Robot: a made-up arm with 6 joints. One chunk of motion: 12 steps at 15 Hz.
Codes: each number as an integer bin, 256 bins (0 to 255) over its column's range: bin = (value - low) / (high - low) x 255, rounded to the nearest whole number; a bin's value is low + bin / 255 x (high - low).
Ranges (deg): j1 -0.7..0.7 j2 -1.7..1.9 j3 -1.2..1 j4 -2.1..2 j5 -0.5..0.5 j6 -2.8..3
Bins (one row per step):
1: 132 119 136 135 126 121
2: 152 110 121 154 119 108
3: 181 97 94 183 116 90
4: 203 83 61 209 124 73
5: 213 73 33 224 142 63
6: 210 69 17 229 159 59
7: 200 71 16 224 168 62
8: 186 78 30 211 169 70
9: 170 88 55 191 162 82
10: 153 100 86 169 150 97
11: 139 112 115 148 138 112
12: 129 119 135 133 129 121
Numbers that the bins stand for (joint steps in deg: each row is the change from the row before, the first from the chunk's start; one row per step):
1: 0.025 -0.020 -0.027 0.071 -0.006 -0.048
2: 0.135 -0.147 -0.156 0.376 -0.033 -0.344
3: 0.294 -0.331 -0.389 0.842 -0.045 -0.753
4: 0.415 -0.528 -0.674 1.260 -0.014 -1.140
5: 0.469 -0.669 -0.915 1.502 0.057 -1.367
6: 0.453 -0.726 -1.053 1.582 0.124 -1.458
7: 0.398 -0.698 -1.062 1.502 0.159 -1.390
8: 0.321 -0.599 -0.941 1.293 0.163 -1.208
9: 0.233 -0.458 -0.725 0.971 0.135 -0.935
10: 0.140 -0.288 -0.458 0.617 0.088 -0.594
11: 0.063 -0.119 -0.208 0.280 0.041 -0.253
12: 0.008 -0.020 -0.035 0.038 0.006 -0.048

